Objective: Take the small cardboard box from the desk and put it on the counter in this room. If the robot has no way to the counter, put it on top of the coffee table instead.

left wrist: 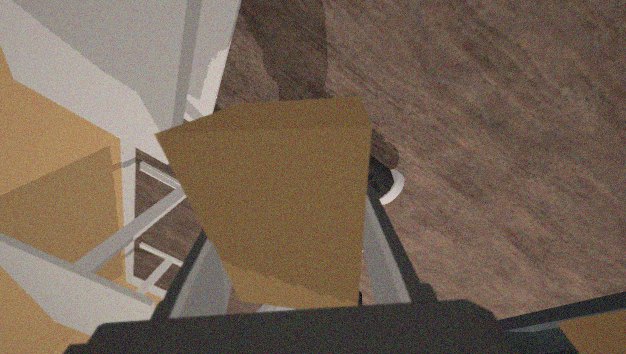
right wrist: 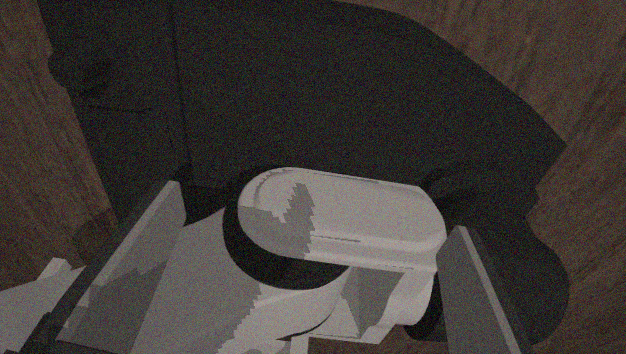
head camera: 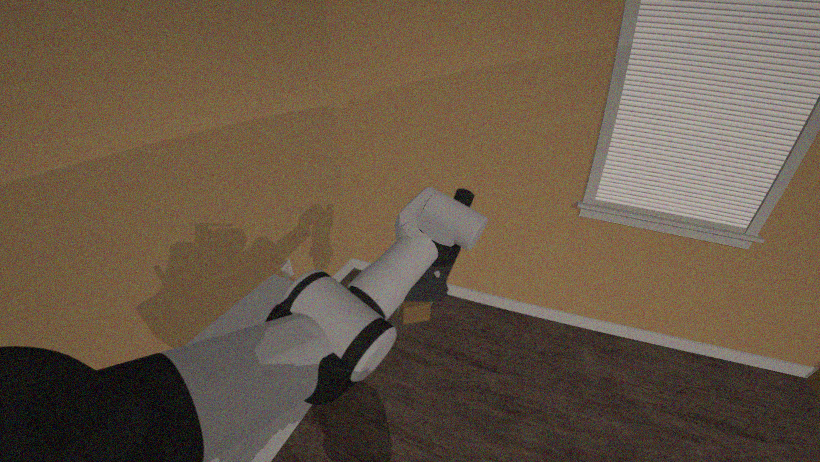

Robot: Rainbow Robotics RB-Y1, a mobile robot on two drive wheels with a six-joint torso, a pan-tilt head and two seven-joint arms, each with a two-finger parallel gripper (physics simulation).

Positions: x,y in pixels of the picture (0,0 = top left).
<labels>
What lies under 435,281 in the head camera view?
The left gripper.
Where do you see a window with blinds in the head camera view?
703,128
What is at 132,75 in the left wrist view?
A low white coffee table.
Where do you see a white desk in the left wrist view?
At 71,294
</labels>
